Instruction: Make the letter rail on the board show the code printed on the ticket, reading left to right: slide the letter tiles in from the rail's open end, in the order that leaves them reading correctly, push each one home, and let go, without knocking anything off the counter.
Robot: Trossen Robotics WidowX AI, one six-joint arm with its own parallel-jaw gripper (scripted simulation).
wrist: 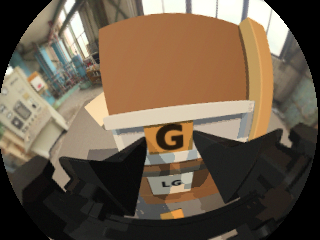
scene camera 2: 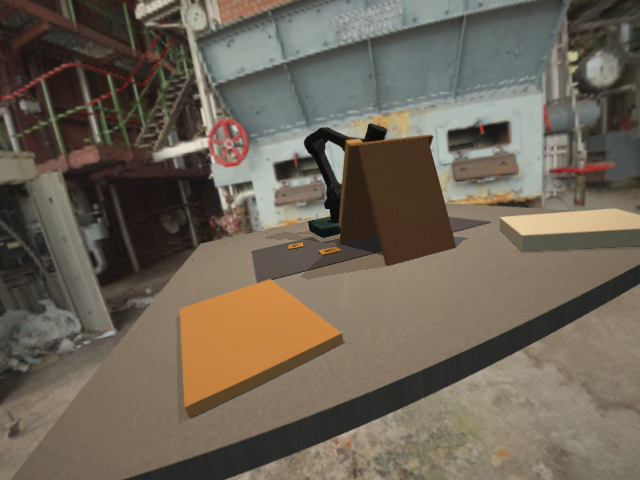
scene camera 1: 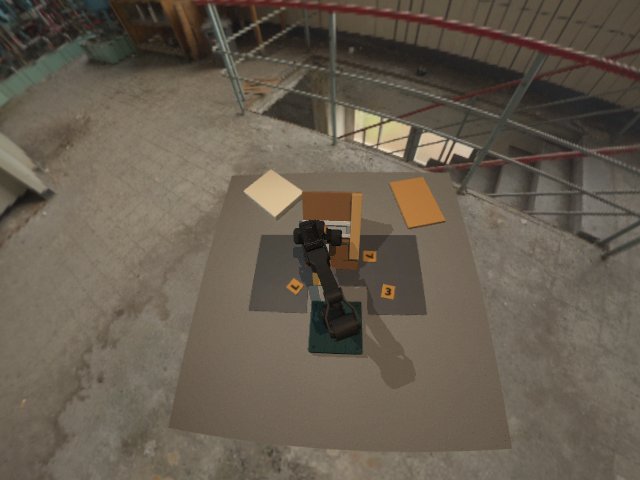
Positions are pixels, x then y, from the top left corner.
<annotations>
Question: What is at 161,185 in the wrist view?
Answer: A white ticket.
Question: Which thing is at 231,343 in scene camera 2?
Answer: An orange slab.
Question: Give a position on a brown board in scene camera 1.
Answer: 342,211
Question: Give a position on a brown board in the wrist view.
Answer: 156,69
</annotations>
